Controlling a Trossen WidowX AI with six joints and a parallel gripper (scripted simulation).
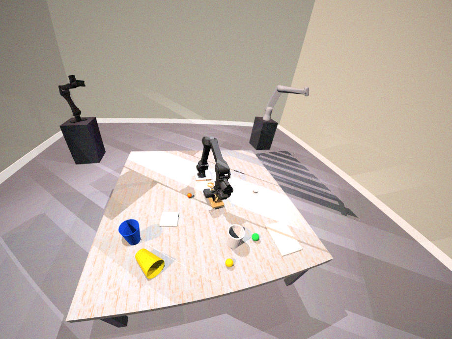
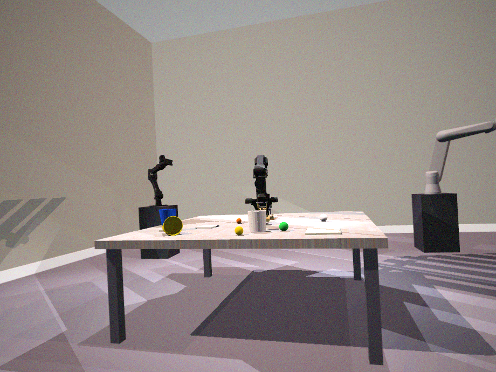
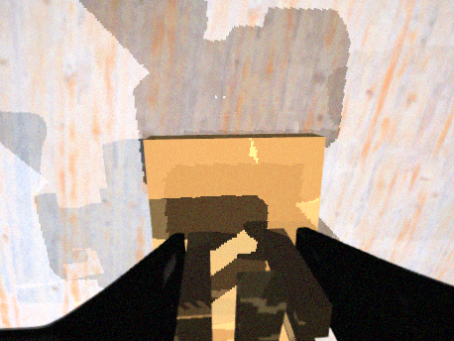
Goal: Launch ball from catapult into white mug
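Now: the orange ball 160 mm to the right of my gripper tip, 110 mm behind it and 40 mm below it. Also, from my gripper tip: white mug (280 mm ahead, 20 mm to the left, 20 mm below); then wooden catapult (70 mm behind, 20 mm above, 10 mm to the left); then green ball (300 mm ahead, 150 mm to the left, 30 mm below).
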